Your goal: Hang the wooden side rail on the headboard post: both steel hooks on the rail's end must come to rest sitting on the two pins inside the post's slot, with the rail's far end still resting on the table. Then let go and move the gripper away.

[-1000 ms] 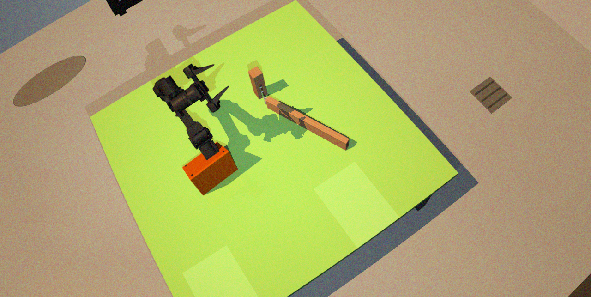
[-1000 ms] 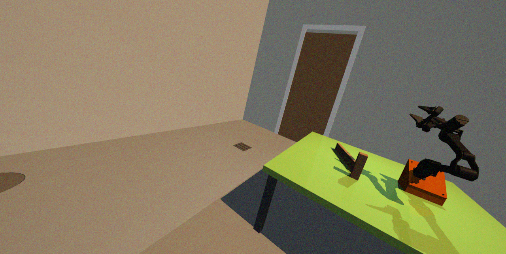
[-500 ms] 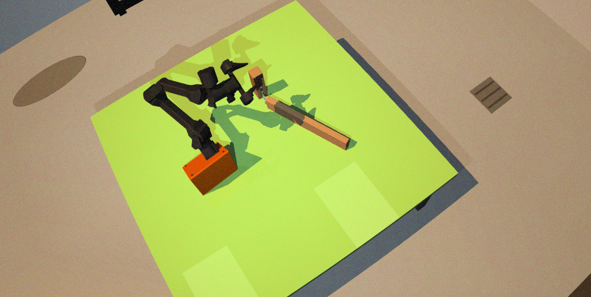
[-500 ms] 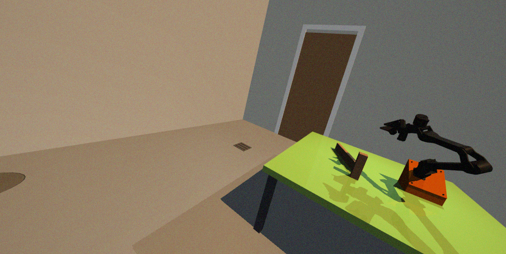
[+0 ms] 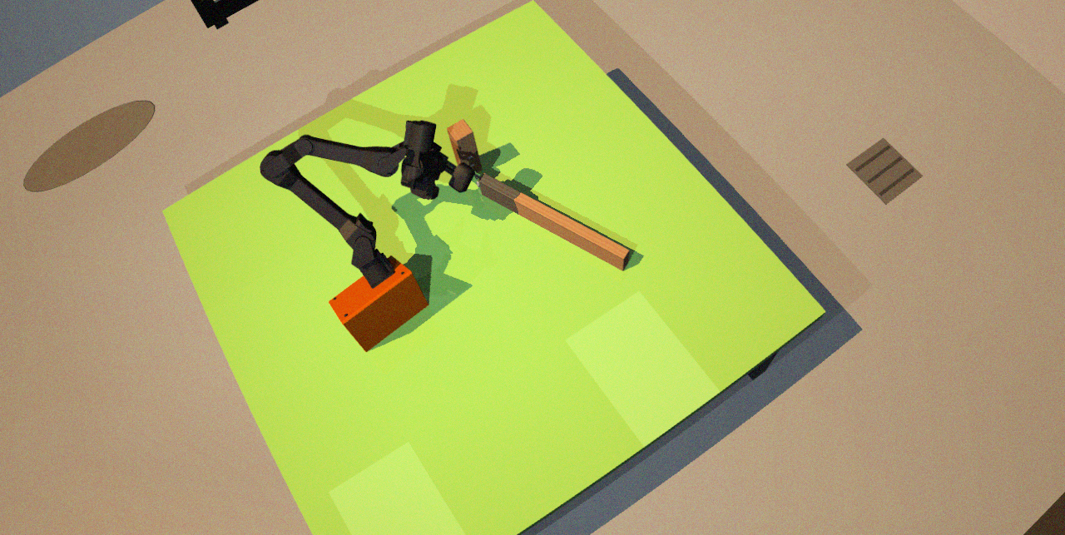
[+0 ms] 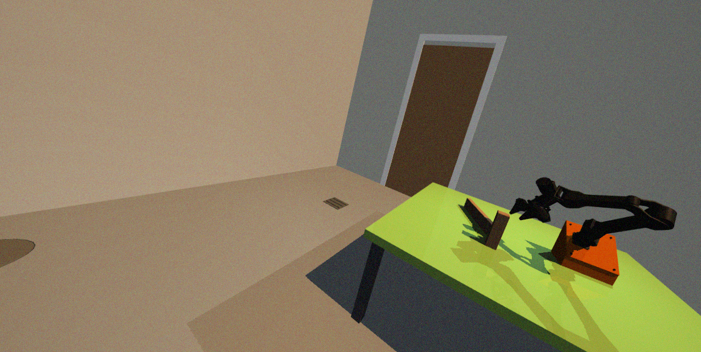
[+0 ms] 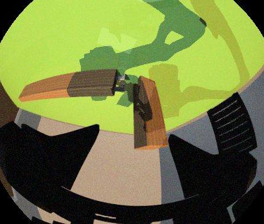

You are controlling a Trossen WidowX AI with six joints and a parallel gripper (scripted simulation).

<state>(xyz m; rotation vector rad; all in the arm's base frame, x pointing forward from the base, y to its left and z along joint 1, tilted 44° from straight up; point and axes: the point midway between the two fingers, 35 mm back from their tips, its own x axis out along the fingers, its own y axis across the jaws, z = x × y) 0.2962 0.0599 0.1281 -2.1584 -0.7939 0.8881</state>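
The headboard post is 8 cm below my gripper tip, 6 cm to the left of it and 6 cm ahead of it.
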